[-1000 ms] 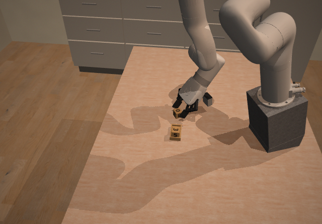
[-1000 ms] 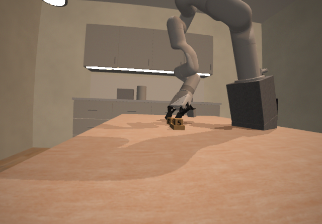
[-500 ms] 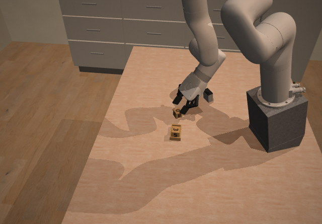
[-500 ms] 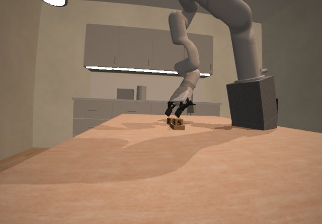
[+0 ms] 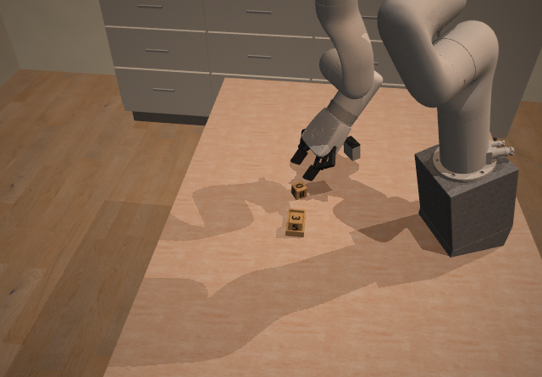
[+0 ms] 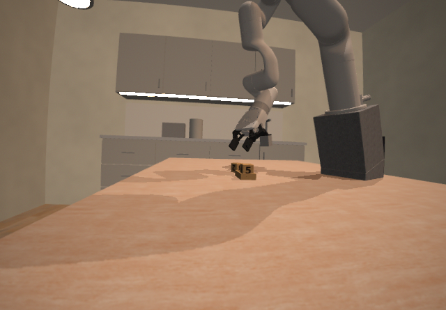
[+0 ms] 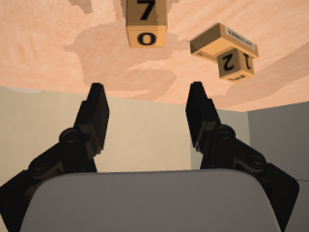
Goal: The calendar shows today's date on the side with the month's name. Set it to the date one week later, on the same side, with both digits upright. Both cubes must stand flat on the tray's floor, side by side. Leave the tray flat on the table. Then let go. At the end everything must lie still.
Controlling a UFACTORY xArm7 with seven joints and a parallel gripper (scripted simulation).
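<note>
My hand is 80 mm above the wooden cube, 10 mm to the right of it and 10 mm short of it.
</note>
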